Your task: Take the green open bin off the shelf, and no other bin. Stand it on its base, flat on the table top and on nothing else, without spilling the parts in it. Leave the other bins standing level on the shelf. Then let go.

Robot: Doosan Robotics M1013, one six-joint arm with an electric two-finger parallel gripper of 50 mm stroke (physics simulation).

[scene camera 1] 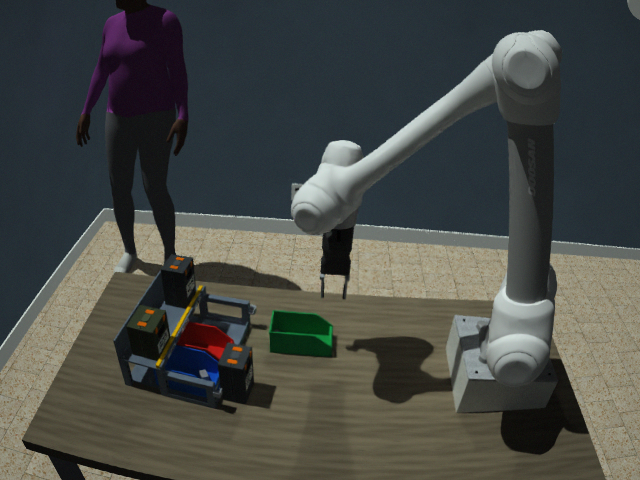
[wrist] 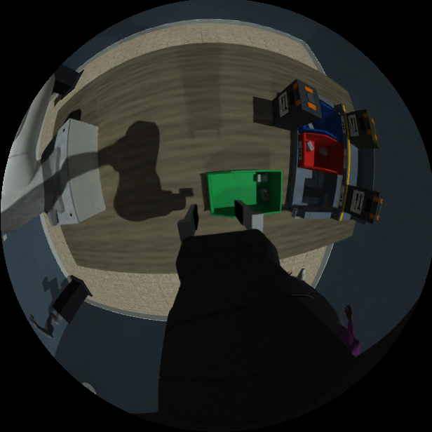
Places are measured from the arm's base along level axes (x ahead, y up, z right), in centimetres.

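Pixels of known places: gripper, between the fingertips: (scene camera 1: pixel 333 296).
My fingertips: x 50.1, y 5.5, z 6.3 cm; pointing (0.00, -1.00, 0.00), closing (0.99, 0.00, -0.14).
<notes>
Behind a point stands the place of what it marks.
The green open bin (scene camera 1: pixel 300 343) @[x 57.1, y -7.4, z 0.1 cm] (wrist: pixel 235 189) stands upright on its base on the table top (scene camera 1: pixel 289 413) @[x 54.8, y -11.7, z -23.7 cm] (wrist: pixel 200 90), apart from the shelf (scene camera 1: pixel 186 395) @[x 81.4, y -10.1, z -27.0 cm] (wrist: pixel 316 212). Two small grey parts show inside it in the wrist view. My gripper (scene camera 1: pixel 333 297) @[x 50.1, y 5.5, z 6.3 cm] (wrist: pixel 215 209) is open and empty, above the bin and apart from it. The red bin (scene camera 1: pixel 204 336) @[x 83.6, y -7.7, z -4.5 cm] (wrist: pixel 320 152) and the blue bin (scene camera 1: pixel 188 361) @[x 84.7, y -8.5, z -15.5 cm] (wrist: pixel 325 120) stand side by side on the shelf, looking level, with small parts showing in them.
A dark box (scene camera 1: pixel 236 373) @[x 67.9, y -0.6, z -23.7 cm] (wrist: pixel 295 105) stands at the shelf's front by the blue bin. Two more boxes, one dark (scene camera 1: pixel 178 281) @[x 91.2, y 7.5, z -1.6 cm] (wrist: pixel 364 204) and one olive (scene camera 1: pixel 148 333) @[x 90.1, y 7.4, z -25.4 cm] (wrist: pixel 362 128), stand on the upper level. A person (scene camera 1: pixel 144 67) stands behind the table. The robot's base block (scene camera 1: pixel 504 395) @[x -0.2, y -5.4, z -14.5 cm] (wrist: pixel 82 172) is opposite.
</notes>
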